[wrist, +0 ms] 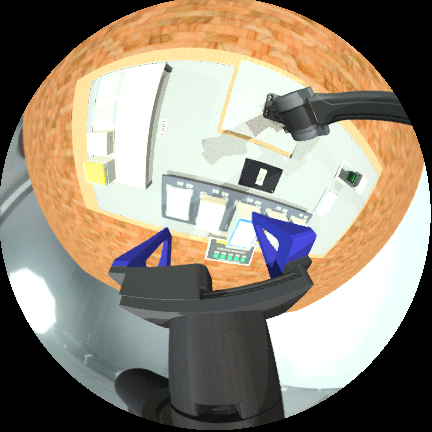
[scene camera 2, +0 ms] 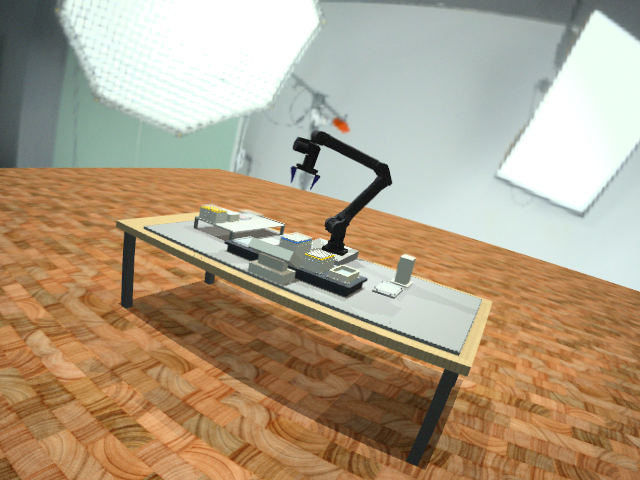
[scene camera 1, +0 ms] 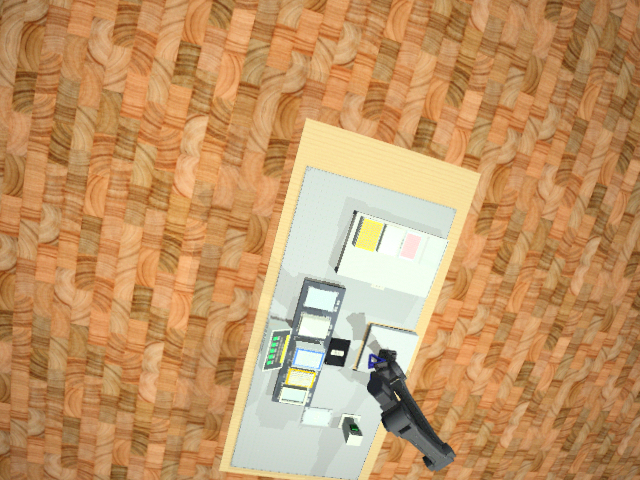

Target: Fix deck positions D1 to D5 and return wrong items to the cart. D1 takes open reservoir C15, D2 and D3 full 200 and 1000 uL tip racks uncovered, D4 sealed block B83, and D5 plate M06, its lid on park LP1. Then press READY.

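Pixels of known places: gripper, fingertip midpoint: (wrist: 209, 223) (scene camera 2: 300, 186) (scene camera 1: 371, 363); arm's base, origin of the base link: (wrist: 282, 110) (scene camera 2: 334, 250).
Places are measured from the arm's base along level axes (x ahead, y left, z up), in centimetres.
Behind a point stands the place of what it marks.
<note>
My gripper (scene camera 1: 375, 360) @(y -16.6, x 20.2, z 30.8 cm) (scene camera 2: 302, 184) @(y -16.6, x 20.2, z 30.8 cm) (wrist: 209, 223) @(y -16.6, x 20.2, z 30.8 cm) is open and empty, high above the table. The dark deck (scene camera 1: 324, 283) @(y -34.7, x 37.3, z -2.7 cm) (scene camera 2: 330, 281) @(y 18.4, x 51.6, z 1.6 cm) bears a pale plate (scene camera 1: 320, 298) @(y -29.4, x 38.8, z 2.7 cm) (wrist: 178, 201) @(y -28.4, x 37.3, z 2.7 cm) at one end, then a whitish block (scene camera 1: 314, 326) @(y -17.4, x 39.8, z 6.3 cm) (wrist: 211, 212) @(y -16.0, x 37.3, z 6.2 cm), a blue-rimmed rack (scene camera 1: 308, 358) @(y -5.0, x 40.8, z 12.2 cm) (scene camera 2: 295, 238) @(y -2.9, x 44.7, z 12.2 cm) (wrist: 242, 233) @(y -5.3, x 39.1, z 12.2 cm), a yellow-rimmed rack (scene camera 1: 300, 378) @(y 8.0, x 41.9, z 8.4 cm) (scene camera 2: 319, 254) @(y 8.5, x 43.3, z 8.3 cm) and an open reservoir (scene camera 1: 293, 395) @(y 21.4, x 42.8, z 3.1 cm) (scene camera 2: 344, 272) @(y 19.6, x 39.9, z 3.1 cm). A finger partly hides that end in the wrist view. The white cart (scene camera 1: 387, 271) @(y -46.1, x 11.3, z 3.1 cm) (scene camera 2: 248, 223) @(y -48.2, x 9.8, z 3.1 cm) (wrist: 137, 125) @(y -43.2, x 10.7, z 3.1 cm) carries a yellow rack (scene camera 1: 369, 234) @(y -62.3, x 25.4, z 10.2 cm) (scene camera 2: 212, 213) @(y -58.8, x 29.9, z 8.0 cm) (wrist: 97, 171) @(y -58.0, x 24.1, z 10.2 cm), a white box (scene camera 1: 391, 240) @(y -60.9, x 14.4, z 7.3 cm) (wrist: 101, 143) @(y -56.7, x 14.8, z 7.3 cm) and a pink-topped item (scene camera 1: 411, 245) @(y -59.7, x 3.8, z 4.8 cm) (wrist: 105, 114) @(y -56.8, x 4.5, z 4.8 cm).
A black labelled pad (scene camera 1: 338, 352) @(y -0.9, x 24.0, z -2.1 cm) (wrist: 260, 175) @(y -0.9, x 24.1, z -2.0 cm) lies beside the deck. A pale flat piece (scene camera 1: 316, 416) @(y 36.3, x 28.3, z -1.1 cm) (scene camera 2: 387, 288) @(y 37.2, x 30.0, z -1.1 cm) (wrist: 327, 202) @(y 37.0, x 26.6, z -1.1 cm) lies past the reservoir end, near an upright green-faced device (scene camera 1: 354, 431) @(y 36.7, x 9.9, z 7.4 cm) (scene camera 2: 405, 269) @(y 40.3, x 13.5, z 4.9 cm) (wrist: 351, 177) @(y 35.9, x 9.9, z 5.9 cm). A panel (scene camera 1: 276, 349) @(y -5.9, x 54.9, z 9.1 cm) (wrist: 230, 251) @(y -5.5, x 54.3, z 8.4 cm) shows several green marks.
</note>
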